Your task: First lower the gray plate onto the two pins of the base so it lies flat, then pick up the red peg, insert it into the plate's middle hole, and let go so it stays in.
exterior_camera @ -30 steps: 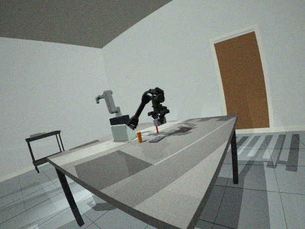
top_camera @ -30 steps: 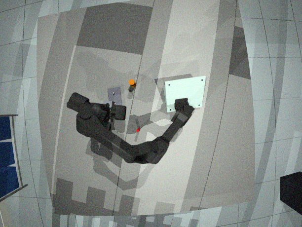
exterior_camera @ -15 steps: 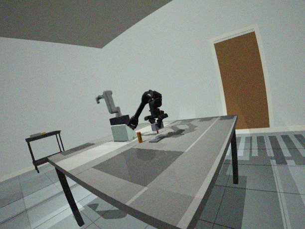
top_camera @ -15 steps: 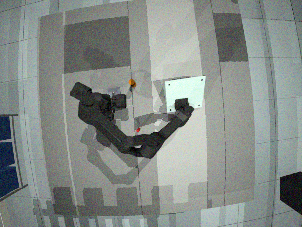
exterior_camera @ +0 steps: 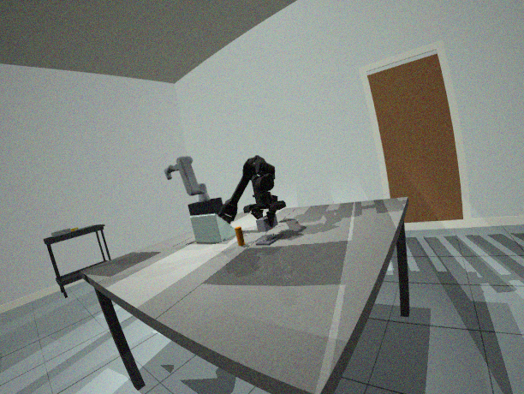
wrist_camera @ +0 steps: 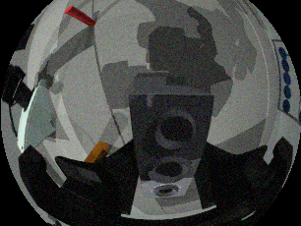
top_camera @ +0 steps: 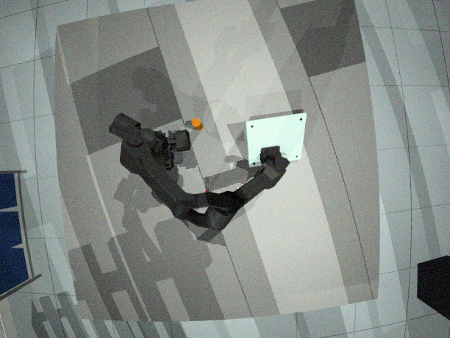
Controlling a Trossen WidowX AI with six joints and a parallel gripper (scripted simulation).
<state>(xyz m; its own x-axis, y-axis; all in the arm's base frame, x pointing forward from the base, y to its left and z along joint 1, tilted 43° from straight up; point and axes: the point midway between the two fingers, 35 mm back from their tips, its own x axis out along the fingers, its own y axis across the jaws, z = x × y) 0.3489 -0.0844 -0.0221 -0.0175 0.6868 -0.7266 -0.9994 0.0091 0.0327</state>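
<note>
Right now my gripper tip is 5 cm above the base. The rest, counted from my gripper tip: red peg 18 cm to the left, 11 cm behind, 2 cm below; gray plate 3 cm above; orange cylinder 11 cm behind, 6 cm to the right, 2 cm below.
</note>
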